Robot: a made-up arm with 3 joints. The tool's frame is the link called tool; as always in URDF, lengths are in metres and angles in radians.
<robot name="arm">
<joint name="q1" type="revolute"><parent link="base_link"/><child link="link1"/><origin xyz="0 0 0.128" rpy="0 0 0"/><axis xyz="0 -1 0"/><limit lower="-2.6" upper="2.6" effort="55" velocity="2"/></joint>
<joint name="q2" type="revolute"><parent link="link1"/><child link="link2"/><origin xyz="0.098 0.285 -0.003" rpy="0 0 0"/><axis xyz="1 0 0"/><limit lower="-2.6" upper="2.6" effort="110" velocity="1.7"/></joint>
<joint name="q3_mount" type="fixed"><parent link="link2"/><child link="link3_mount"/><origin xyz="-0.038 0.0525 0.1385" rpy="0 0 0"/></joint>
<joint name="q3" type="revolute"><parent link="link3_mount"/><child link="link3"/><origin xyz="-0.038 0.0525 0.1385" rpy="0 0 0"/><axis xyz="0 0 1"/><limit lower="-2.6" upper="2.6" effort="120" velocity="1.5"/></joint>
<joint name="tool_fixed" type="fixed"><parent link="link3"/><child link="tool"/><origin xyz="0.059 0.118 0.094" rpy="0 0 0"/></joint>
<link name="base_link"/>
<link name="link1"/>
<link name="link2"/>
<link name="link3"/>
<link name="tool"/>
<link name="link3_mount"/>
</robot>
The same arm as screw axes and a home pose.
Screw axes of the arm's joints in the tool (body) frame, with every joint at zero. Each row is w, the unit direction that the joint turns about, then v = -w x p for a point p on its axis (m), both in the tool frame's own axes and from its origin. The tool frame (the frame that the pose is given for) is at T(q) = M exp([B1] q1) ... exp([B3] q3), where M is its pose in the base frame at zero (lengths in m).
B1 = (0, -1, 0, -0.368, 0, 0.081)
B2 = (1, 0, 0, 0, -0.371, 0.223)
B3 = (0, 0, 1, -0.118, 0.059, 0)
M: xyz 0.081 0.508 0.496 (m) rpy 0 0 0 (deg, as in URDF)
Joint limits (deg, base to tool): -148.97..148.97 -148.97..148.97 -148.97..148.97

